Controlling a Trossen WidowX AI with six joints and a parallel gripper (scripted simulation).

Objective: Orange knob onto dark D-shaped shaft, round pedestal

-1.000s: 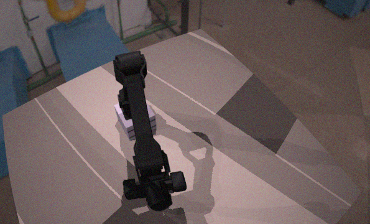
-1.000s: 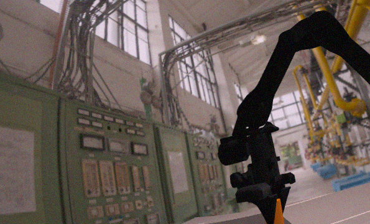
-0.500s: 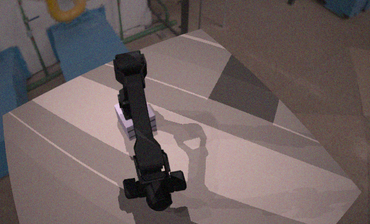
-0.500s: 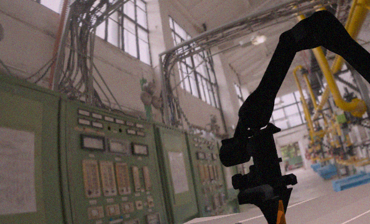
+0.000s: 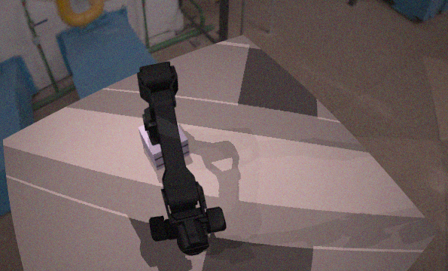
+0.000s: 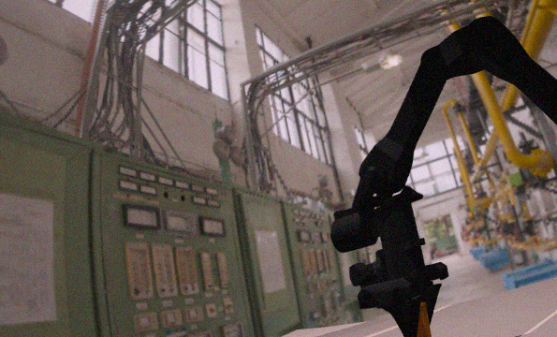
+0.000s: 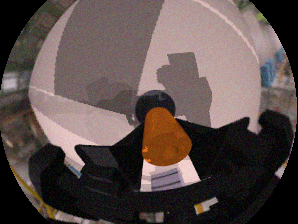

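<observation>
Now: the orange knob 20 mm above my gripper tip. The rest, counted from my gripper tip: round pedestal: 40 mm below.
</observation>
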